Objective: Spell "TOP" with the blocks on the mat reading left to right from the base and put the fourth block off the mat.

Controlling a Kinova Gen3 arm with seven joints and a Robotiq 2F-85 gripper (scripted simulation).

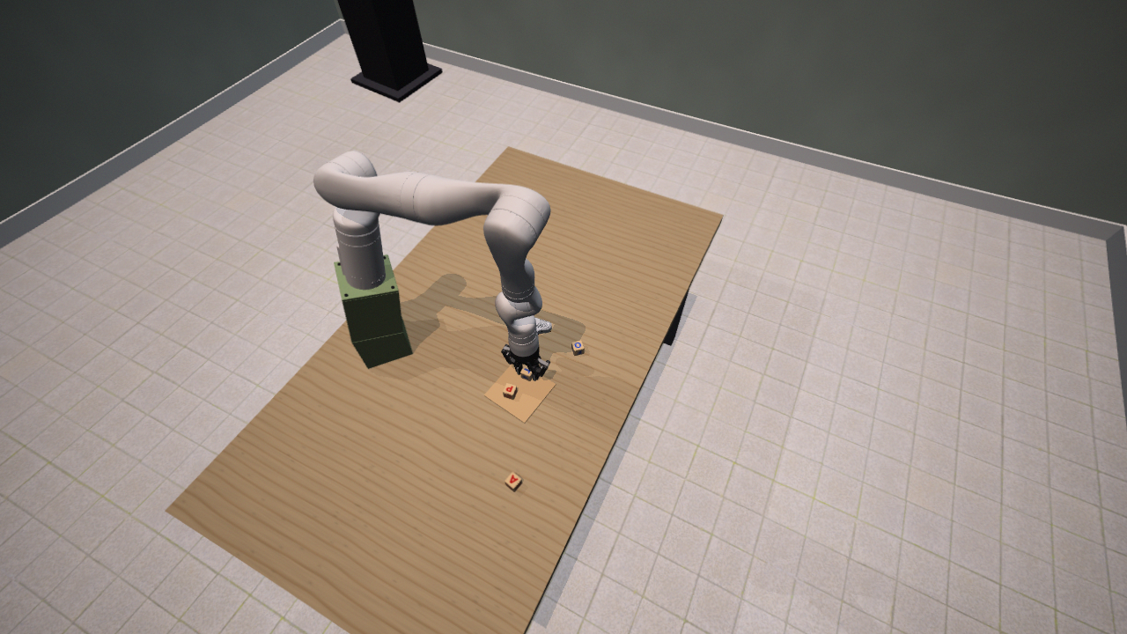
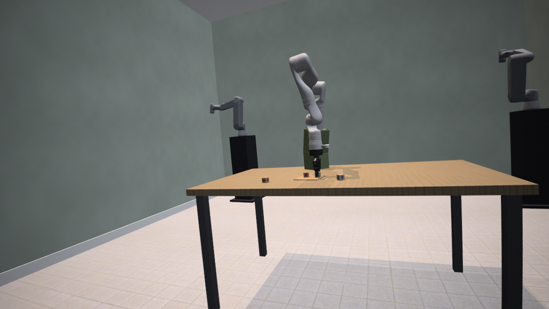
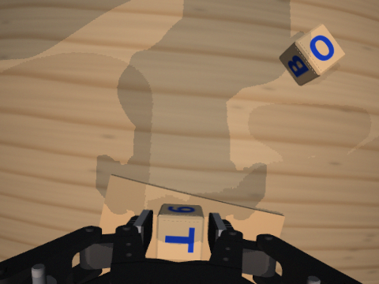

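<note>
Now: the tan mat 10 mm ahead of my hand, 50 mm to the right of it and 20 mm below it.
</note>
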